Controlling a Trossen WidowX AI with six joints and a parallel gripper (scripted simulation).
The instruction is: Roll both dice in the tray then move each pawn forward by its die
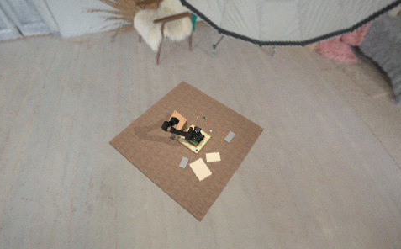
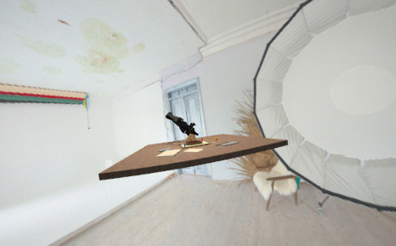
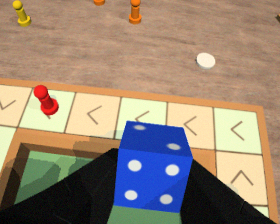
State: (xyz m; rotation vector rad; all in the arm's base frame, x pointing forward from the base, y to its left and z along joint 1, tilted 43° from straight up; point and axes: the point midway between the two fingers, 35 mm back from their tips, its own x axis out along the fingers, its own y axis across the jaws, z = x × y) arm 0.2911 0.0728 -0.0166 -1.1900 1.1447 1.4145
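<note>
My gripper tip is now 110 mm short of the blue pawn, 140 mm to the left of it and 80 mm above it. Round my gripper tip: red die (20 mm behind, 60 mm to the right, 80 mm below).
</note>
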